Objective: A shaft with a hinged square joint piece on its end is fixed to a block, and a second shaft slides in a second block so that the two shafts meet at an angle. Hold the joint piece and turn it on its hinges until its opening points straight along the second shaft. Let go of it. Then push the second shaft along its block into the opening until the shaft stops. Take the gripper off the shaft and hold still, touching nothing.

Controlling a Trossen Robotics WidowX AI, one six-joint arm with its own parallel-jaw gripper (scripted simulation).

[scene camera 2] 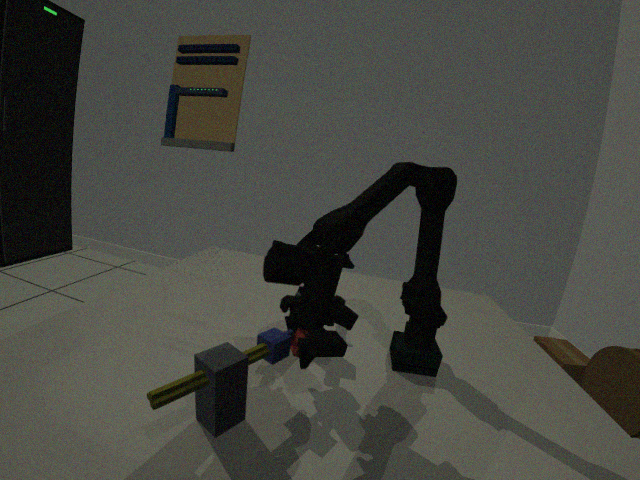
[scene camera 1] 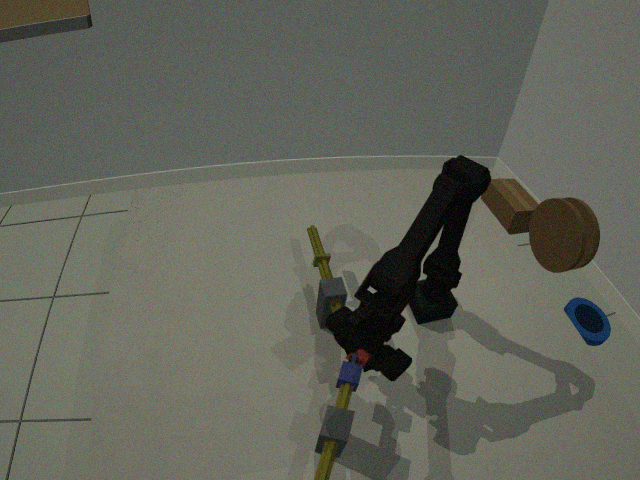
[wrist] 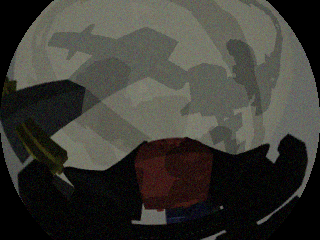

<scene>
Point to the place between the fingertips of my gripper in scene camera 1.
358, 364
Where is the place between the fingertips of my gripper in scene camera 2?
299, 362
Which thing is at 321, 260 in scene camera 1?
A yellow shaft.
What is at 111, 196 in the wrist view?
My gripper.
</scene>
